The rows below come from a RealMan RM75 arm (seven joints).
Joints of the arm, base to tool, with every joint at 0 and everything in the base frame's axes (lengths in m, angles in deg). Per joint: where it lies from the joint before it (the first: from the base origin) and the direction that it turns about. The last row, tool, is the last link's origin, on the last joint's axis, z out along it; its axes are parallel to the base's.
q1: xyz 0 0 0.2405 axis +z
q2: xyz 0 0 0 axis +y
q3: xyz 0 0 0.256 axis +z
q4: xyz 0 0 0 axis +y
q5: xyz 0 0 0.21 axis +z
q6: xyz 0 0 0 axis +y
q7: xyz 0 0 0.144 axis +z
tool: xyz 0 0 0
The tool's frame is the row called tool.
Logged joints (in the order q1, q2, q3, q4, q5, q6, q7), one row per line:
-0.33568, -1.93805, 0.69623, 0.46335, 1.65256, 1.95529, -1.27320
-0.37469, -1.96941, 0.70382, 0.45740, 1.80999, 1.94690, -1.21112
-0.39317, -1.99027, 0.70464, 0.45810, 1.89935, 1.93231, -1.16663
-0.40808, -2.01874, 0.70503, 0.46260, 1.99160, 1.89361, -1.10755
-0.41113, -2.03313, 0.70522, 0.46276, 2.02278, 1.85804, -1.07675
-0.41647, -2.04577, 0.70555, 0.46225, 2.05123, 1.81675, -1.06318
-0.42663, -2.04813, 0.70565, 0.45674, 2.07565, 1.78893, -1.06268
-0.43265, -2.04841, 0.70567, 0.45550, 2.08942, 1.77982, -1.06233
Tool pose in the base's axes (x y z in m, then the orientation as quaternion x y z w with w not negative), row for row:
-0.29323, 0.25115, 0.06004, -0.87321, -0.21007, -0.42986, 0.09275
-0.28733, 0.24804, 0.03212, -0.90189, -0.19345, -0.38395, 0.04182
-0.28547, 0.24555, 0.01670, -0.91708, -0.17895, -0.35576, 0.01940
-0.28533, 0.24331, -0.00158, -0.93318, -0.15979, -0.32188, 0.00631
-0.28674, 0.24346, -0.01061, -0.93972, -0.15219, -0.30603, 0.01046
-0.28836, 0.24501, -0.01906, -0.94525, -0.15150, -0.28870, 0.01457
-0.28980, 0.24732, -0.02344, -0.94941, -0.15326, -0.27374, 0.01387
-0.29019, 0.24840, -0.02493, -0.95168, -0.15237, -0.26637, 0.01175
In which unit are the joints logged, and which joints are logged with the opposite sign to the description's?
The joints are logged in radians. Opposite sign: none.
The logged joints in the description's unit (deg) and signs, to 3 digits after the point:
-19.233, -111.042, 39.891, 26.548, 94.685, 112.030, -72.949
-21.468, -112.839, 40.326, 26.207, 103.705, 111.549, -69.392
-22.527, -114.034, 40.373, 26.247, 108.825, 110.713, -66.843
-23.381, -115.665, 40.395, 26.505, 114.110, 108.496, -63.458
-23.556, -116.490, 40.406, 26.514, 115.897, 106.458, -61.693
-23.862, -117.214, 40.425, 26.485, 117.527, 104.092, -60.916
-24.444, -117.349, 40.431, 26.169, 118.926, 102.498, -60.887
-24.789, -117.365, 40.432, 26.098, 119.715, 101.976, -60.867

